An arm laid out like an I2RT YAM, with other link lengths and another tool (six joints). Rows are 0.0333 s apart.
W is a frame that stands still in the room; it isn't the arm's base.
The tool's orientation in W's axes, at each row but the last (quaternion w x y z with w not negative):
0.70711 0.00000 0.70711 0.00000
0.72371 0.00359 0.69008 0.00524
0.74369 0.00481 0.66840 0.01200
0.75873 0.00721 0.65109 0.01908
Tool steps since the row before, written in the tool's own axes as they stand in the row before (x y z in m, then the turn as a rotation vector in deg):
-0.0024 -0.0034 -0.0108 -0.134 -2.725 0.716
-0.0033 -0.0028 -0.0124 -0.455 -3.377 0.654
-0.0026 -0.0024 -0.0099 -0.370 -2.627 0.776
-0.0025 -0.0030 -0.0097 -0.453 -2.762 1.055
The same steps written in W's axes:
-0.0108 -0.0034 0.0024 0.716 -2.725 0.134
-0.0125 -0.0029 0.0027 0.641 -3.381 0.444
-0.0101 -0.0026 0.0015 0.762 -2.628 0.389
-0.0099 -0.0032 0.0009 1.028 -2.762 0.509

